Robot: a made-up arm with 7 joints.
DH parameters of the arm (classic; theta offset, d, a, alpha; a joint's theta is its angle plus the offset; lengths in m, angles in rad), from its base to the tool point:
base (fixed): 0 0 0 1.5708
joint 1: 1.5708 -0.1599 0 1.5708
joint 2: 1.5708 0 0 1.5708
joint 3: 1.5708 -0.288 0 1.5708
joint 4: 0 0 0 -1.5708
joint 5: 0 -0.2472 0 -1.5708
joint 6: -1.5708 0 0 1.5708
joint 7: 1.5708 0 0 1.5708
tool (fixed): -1.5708 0 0 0
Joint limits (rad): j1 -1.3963..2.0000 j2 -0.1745..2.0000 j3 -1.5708..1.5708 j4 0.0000..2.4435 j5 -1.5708..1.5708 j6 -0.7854..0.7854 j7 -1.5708..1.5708
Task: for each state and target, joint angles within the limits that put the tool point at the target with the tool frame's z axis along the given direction. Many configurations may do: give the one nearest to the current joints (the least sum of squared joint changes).
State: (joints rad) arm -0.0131 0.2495 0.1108 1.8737 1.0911 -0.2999 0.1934
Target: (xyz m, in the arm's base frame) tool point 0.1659 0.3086 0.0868 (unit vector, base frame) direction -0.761 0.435 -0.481
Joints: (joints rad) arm 0.4323 1.2321 0.3016 2.2271 1.0206 0.3425 0.0207
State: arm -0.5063 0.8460 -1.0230 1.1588 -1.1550 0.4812 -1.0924
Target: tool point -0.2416 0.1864 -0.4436 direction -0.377 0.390 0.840
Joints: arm -0.6182 0.3368 -1.1666 0.6678 -1.1006 0.3560 -0.6697
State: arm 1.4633 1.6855 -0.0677 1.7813 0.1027 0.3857 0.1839
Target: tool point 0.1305 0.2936 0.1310 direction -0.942 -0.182 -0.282
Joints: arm 1.0294 1.6760 -0.3132 2.2732 -0.1126 0.7854 0.5152
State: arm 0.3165 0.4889 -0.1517 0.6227 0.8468 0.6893 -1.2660
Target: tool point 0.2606 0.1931 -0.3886 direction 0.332 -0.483 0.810
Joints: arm 0.1275 0.0820 -0.0057 1.0080 1.0880 0.7306 -1.4925
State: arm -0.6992 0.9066 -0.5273 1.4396 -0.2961 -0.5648 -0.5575
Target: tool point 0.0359 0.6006 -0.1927 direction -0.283 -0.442 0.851
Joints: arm -0.7734 1.5609 -0.5947 0.8993 -0.2954 -0.1656 -0.1648
